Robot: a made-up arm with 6 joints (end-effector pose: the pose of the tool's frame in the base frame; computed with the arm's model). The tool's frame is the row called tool. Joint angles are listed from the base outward.
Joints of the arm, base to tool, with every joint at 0 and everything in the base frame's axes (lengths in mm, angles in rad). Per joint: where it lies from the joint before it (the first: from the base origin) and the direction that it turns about. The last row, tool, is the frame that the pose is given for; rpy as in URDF.
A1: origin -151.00 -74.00 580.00 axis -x
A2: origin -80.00 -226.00 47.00 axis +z
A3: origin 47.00 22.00 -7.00 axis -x
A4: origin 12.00 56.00 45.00 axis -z
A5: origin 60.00 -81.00 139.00 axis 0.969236 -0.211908 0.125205
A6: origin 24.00 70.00 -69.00 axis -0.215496 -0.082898 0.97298
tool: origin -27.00 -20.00 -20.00 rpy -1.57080 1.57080 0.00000
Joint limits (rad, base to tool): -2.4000..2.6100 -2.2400..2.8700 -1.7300..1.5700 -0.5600..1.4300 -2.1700..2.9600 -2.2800..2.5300
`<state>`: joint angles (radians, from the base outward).
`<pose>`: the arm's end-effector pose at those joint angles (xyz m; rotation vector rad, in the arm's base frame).
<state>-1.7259 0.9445 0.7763 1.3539 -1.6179 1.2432</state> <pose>-0.3628 -0.2098 0.3099 -1.1614 1.1862 2.2445</pose>
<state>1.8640 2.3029 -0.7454 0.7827 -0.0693 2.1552</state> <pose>-0.2496 0.0284 0.6297 -0.5655 0.0626 -2.0190</pose>
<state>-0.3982 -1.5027 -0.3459 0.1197 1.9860 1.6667</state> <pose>-0.2777 -0.5346 0.7082 -1.3938 0.1481 -0.9062</pose>
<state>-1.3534 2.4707 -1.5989 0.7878 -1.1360 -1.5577</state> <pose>-0.2196 -0.1034 0.3898 -1.5191 0.6833 1.6211</pose>
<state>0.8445 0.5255 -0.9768 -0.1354 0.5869 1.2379</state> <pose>-0.0637 -0.0766 0.8403 -1.5970 -0.5591 2.1200</pose>
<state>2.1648 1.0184 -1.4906 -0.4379 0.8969 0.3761</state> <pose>-0.0587 0.1585 0.6575 -0.4216 1.2075 2.0525</pose>
